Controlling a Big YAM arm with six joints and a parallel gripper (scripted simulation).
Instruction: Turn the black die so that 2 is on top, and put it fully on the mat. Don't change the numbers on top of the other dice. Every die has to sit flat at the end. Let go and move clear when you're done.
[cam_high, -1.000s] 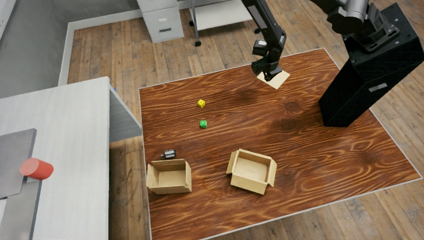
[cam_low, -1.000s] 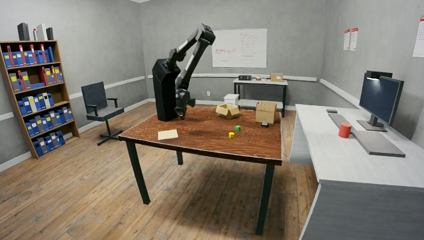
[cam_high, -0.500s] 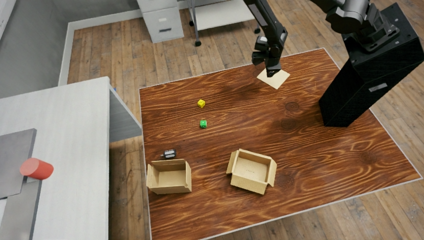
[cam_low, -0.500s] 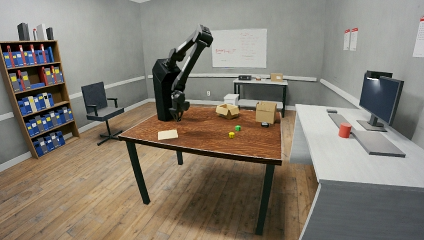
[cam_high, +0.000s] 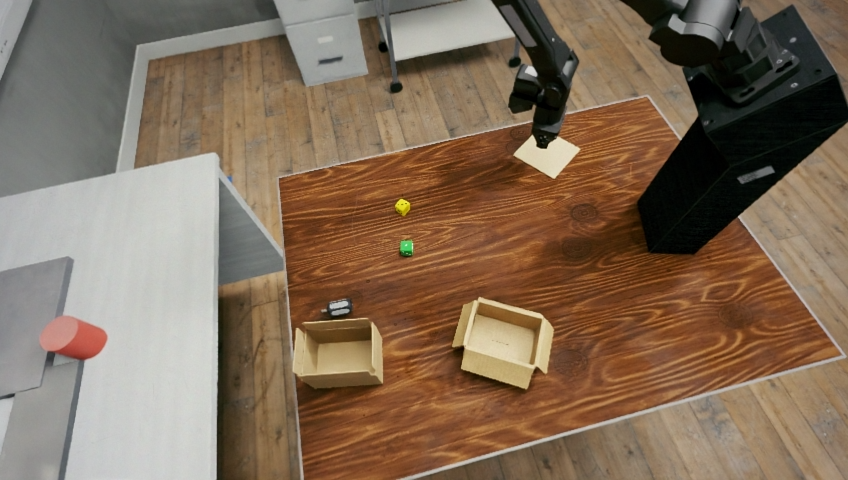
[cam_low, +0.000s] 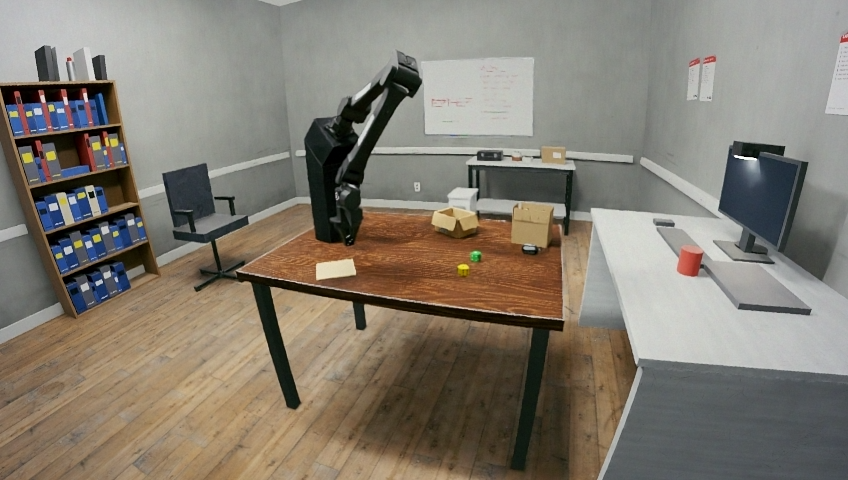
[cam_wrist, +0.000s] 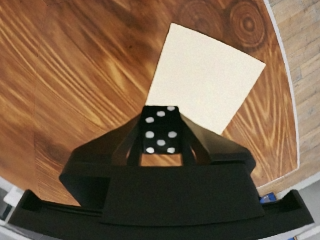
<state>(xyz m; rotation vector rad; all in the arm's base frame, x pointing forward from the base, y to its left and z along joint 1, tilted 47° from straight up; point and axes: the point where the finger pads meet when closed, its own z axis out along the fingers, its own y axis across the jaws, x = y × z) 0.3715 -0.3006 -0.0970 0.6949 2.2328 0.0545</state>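
My gripper is now 10 cm above the mat, 5 cm past it and 3 cm to the left of it. From my hand the other things lie so: yellow die 41 cm ahead, 8 cm below, 2 cm to the left; then black die right at my hand; then green die 43 cm ahead, 15 cm to the left, 8 cm below.
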